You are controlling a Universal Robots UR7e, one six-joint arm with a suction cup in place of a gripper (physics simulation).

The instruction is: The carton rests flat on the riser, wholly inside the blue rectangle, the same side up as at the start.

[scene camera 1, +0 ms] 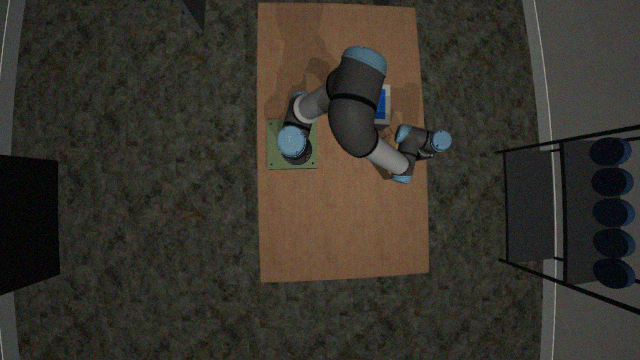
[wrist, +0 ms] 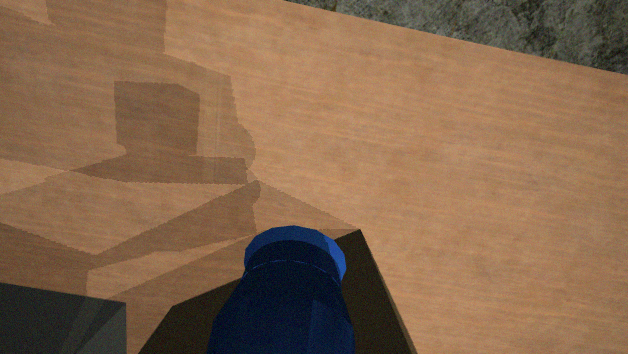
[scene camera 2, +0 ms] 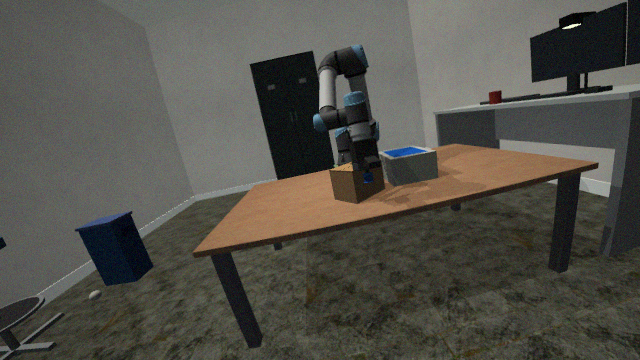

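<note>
The brown carton stands on the table just left of the grey riser; in the wrist view the carton looks dark. The blue rectangle on the riser's top is bare. My suction cup points down at the carton's outer edge. In the side view it hangs in front of the carton's side face, below its top edge. In the wrist view its rim reaches past the carton's far edge. I see no seal on the carton. In the top view the arm hides both cup and carton.
The wooden table carries the arm's green base plate. The riser's wall stands close to the right of the carton. A blue bin, a black cabinet and a grey desk stand around the table.
</note>
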